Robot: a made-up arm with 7 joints.
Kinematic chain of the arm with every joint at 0, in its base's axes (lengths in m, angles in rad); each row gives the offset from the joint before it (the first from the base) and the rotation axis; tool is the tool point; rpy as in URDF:
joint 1: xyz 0 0 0.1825 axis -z
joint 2: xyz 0 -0.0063 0.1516 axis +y
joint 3: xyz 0 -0.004 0.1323 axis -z
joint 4: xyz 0 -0.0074 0.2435 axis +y
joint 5: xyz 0 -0.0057 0.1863 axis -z
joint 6: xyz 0 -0.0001 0.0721 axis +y
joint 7: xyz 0 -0.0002 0.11 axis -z
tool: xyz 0 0 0 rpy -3.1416 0 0
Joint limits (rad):
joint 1: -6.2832..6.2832
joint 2: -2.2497..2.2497
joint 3: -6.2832..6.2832
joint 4: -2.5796..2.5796
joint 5: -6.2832..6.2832
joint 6: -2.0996..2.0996
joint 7: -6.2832..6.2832
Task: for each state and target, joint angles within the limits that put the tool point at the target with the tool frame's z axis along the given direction. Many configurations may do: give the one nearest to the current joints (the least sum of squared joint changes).
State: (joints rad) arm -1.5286 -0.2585 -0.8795 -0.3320 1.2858 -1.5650 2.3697
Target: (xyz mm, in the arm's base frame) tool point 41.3 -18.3 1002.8 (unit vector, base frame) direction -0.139 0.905 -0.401
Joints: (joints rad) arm -2.1131 0.1511 -0.7506 -0.2528 1.1986 -1.1968 2.3697
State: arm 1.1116 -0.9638 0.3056 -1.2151 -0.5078 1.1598 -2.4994
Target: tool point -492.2 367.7 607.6 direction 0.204 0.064 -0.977
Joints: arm 0.6397 -1.1569 0.4706 -0.3709 -0.2340 1.3979 -2.4994
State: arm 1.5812 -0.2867 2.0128 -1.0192 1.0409 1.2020 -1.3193
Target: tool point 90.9 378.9 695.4 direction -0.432 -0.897 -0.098
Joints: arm 0.9418 -0.9031 2.2440 -1.5731 1.0272 0.9878 -1.3193
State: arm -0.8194 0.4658 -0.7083 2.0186 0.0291 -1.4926 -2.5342
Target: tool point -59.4 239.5 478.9 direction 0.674 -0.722 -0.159
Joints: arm -0.9086 0.2548 -0.8730 2.5790 0.5988 -1.2943 -2.5342
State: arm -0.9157 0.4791 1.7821 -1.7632 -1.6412 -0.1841 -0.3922
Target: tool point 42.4 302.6 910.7 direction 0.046 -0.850 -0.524
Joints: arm -0.4375 0.0336 2.1985 -0.9656 -1.4600 -0.2236 -0.3922
